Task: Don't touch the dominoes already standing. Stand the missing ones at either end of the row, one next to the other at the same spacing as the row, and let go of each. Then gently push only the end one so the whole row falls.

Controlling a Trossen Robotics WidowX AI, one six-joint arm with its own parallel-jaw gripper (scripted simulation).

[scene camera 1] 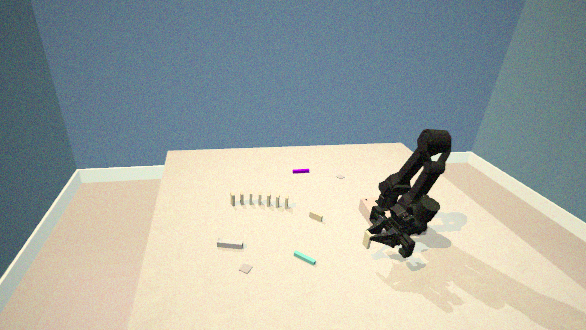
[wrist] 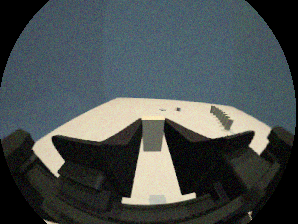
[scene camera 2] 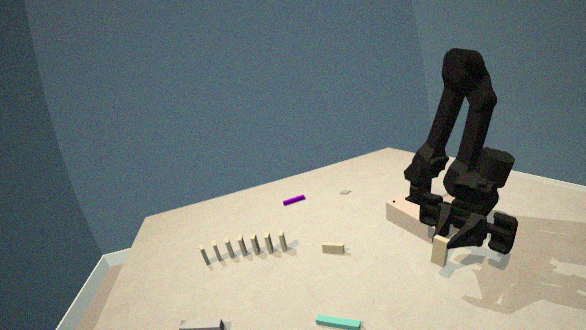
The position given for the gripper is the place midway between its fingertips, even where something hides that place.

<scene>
The gripper [scene camera 2: 440,243] holds a cream domino [wrist: 152,126].
The gripper also shows in scene camera 1 [scene camera 1: 367,235] and in the wrist view [wrist: 152,121].
</scene>
